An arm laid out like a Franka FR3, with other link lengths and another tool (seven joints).
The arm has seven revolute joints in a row. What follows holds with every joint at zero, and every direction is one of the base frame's. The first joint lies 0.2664 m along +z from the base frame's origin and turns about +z. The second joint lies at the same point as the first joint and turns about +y. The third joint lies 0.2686 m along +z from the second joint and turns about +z. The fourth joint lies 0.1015 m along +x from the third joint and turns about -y. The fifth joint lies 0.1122 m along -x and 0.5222 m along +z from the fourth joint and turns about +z. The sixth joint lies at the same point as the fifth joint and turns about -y. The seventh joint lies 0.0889 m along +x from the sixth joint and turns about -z. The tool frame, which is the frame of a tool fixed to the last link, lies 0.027 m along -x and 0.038 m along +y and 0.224 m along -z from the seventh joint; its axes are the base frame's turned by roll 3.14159, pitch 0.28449 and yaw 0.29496 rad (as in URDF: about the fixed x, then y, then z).
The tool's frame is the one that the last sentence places.
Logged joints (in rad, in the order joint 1, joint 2, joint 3, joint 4, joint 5, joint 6, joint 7), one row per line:
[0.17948, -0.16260, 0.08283, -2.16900, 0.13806, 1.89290, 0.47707]
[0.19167, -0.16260, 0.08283, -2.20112, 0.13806, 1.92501, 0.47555]
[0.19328, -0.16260, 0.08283, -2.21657, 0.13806, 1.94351, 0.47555]
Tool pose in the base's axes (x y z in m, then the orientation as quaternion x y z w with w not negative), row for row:
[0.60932, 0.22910, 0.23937, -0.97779, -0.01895, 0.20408, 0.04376]
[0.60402, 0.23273, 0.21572, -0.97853, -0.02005, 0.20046, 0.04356]
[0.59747, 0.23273, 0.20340, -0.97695, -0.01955, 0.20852, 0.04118]
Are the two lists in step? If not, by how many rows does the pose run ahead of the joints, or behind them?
The pose runs 2 rows behind the joints: the pose in row i belongs to the joints in row i - 2.
